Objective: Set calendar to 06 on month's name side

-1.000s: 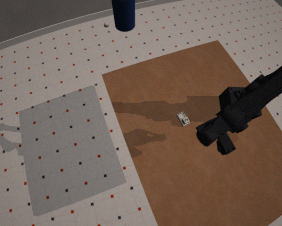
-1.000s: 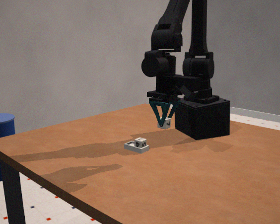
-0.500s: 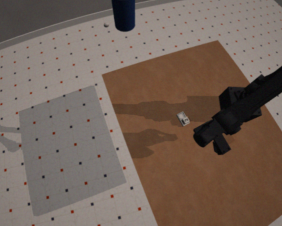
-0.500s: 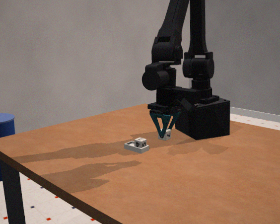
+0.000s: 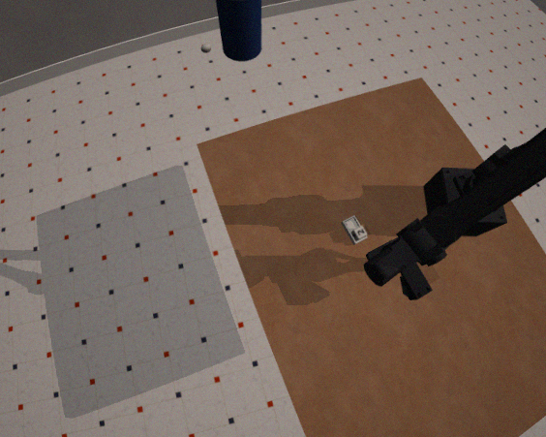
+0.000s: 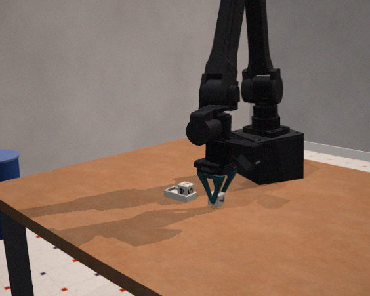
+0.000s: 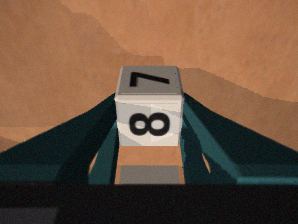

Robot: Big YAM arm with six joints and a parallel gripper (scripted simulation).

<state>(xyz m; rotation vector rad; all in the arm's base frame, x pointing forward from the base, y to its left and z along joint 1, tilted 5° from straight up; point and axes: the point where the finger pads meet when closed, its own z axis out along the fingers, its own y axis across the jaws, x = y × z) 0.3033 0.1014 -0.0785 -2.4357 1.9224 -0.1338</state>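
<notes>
My gripper is now 10 mm above the white digit cube. From my hand the other things lie so: white tray 20 mm ahead, 110 mm to the right, 20 mm below.
</notes>
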